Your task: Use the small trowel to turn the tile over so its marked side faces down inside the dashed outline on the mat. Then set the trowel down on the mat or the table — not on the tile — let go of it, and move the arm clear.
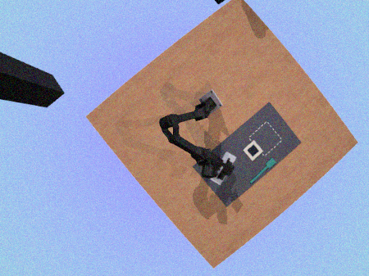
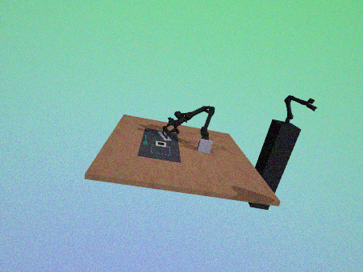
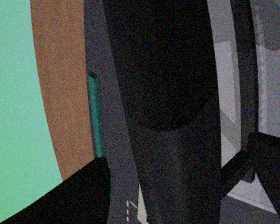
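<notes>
Now: gripper tip 20 cm to the right of the tile, 7 cm above it and 3 cm short of it. Round my gripper tip: teal trowel (19 cm to the left, 17 cm ahead, 7 cm below).
</notes>
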